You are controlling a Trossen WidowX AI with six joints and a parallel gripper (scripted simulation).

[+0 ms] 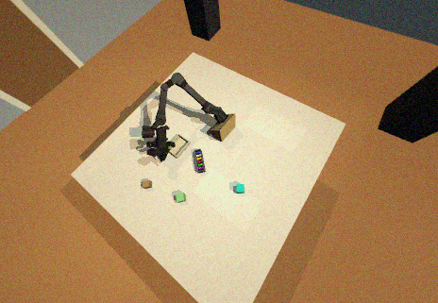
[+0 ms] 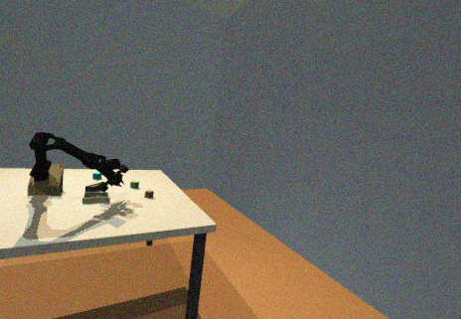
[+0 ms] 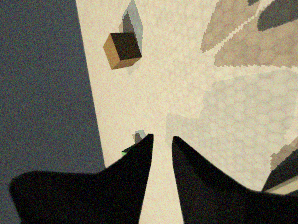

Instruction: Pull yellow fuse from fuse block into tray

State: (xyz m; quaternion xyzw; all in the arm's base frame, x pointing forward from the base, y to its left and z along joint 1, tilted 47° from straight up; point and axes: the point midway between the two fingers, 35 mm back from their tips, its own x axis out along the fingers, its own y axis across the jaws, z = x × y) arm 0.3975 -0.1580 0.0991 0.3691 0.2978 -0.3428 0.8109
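Right now my gripper tip is 170 mm to the right of the yellow fuse, 140 mm past it and 50 mm above it. From my gripper tip the other things lie so: tray: 140 mm behind, 80 mm below, 10 mm to the right.
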